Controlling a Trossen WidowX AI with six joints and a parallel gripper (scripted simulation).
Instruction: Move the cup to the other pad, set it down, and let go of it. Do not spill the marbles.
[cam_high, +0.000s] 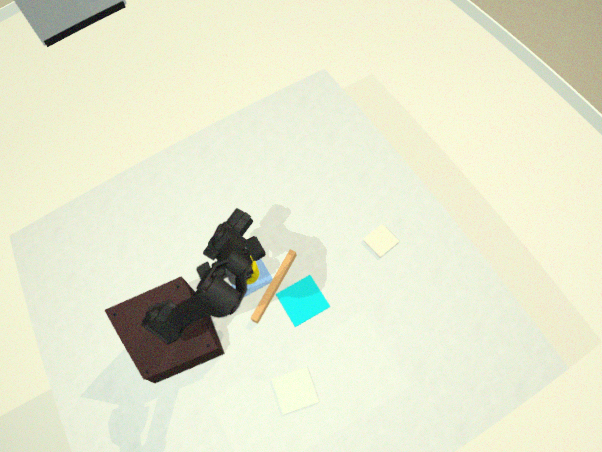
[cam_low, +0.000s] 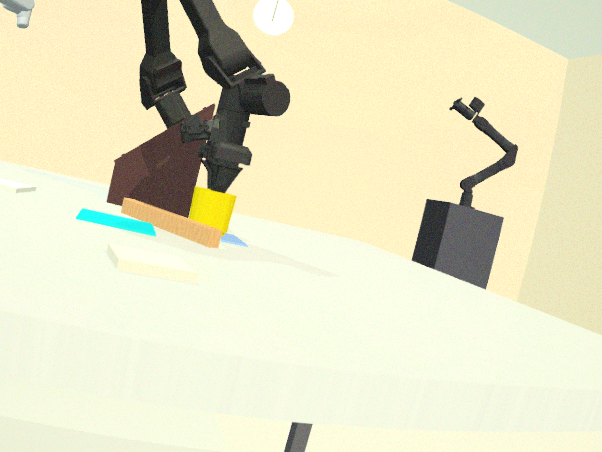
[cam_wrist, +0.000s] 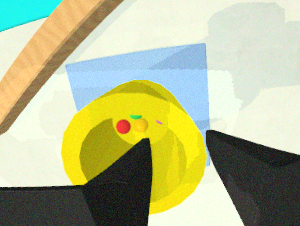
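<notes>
Right now my gripper tip is 20 mm short of the yellow cup and 10 mm above it. The rest, counted from my gripper tip: wooden bar: 80 mm ahead, 60 mm to the right, 50 mm below; red marble: 40 mm ahead, 30 mm below; light blue pad: 20 mm ahead, 60 mm below.
</notes>
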